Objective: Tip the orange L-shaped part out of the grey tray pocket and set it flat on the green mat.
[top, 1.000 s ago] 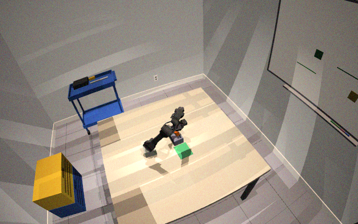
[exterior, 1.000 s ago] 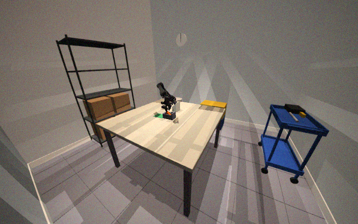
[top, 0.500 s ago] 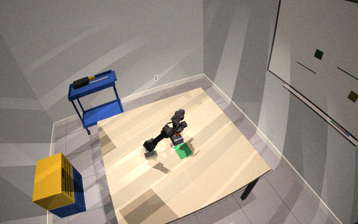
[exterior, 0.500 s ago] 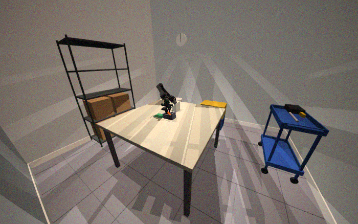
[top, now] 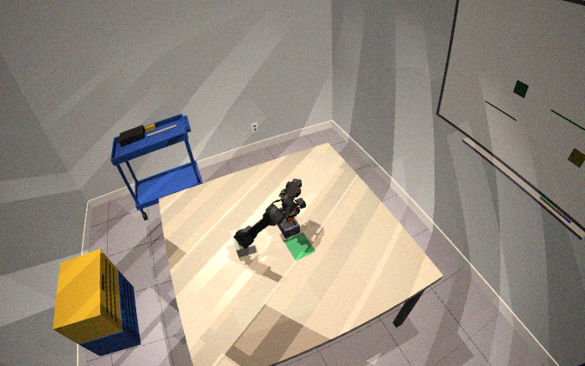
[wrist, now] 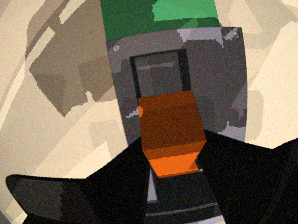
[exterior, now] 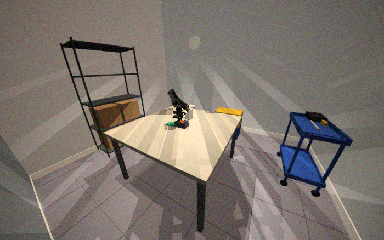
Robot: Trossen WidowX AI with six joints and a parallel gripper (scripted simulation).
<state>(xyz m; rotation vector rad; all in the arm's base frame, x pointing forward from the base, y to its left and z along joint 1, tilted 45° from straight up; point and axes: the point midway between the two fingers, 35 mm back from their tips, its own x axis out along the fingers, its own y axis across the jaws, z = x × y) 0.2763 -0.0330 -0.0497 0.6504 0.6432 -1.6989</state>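
Right now the green mat is 14 cm to the right of my gripper tip, 8 cm below it and 3 cm behind it. Round my gripper tip: orange L-shaped part (3 cm to the left, 3 cm below, 1 cm behind).
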